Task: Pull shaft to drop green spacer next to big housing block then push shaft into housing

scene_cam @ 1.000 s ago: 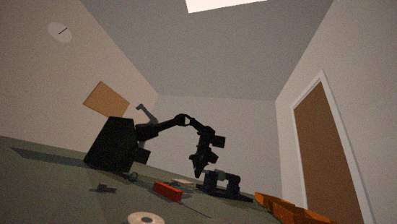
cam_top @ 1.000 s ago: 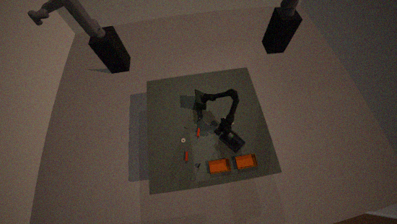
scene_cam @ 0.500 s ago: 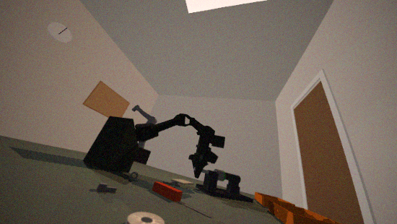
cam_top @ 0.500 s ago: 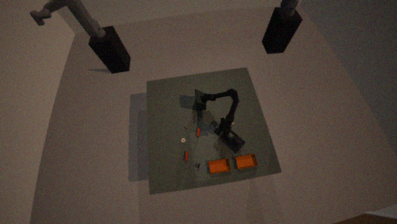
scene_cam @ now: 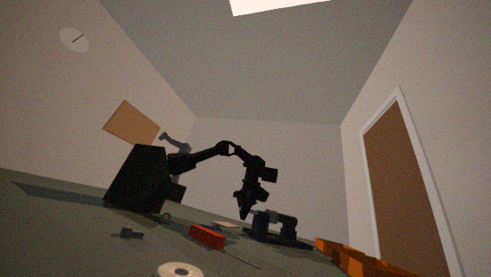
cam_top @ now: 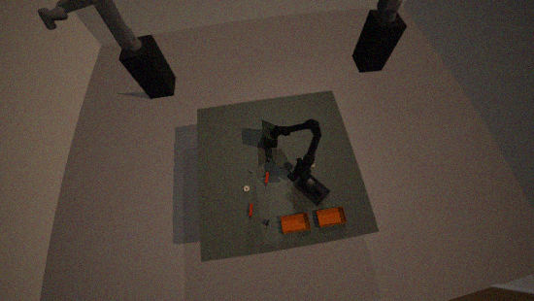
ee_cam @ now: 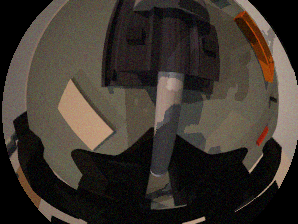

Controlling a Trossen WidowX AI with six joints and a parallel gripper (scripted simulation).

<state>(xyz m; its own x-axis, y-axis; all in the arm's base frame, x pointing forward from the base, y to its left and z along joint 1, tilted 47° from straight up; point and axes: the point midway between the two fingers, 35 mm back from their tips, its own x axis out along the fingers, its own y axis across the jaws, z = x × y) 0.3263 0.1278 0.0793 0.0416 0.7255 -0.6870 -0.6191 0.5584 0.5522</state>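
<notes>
The grey shaft lies 70 mm ahead of my gripper tip, 50 mm to the left of it and 30 mm above it. The rest, counted from my gripper tip: white ring 50 mm ahead, 410 mm to the right, 40 mm below; then beige card 90 mm behind, 100 mm to the left, 40 mm below; then greenish spacer 110 mm ahead, 90 mm to the left, 30 mm above.
</notes>
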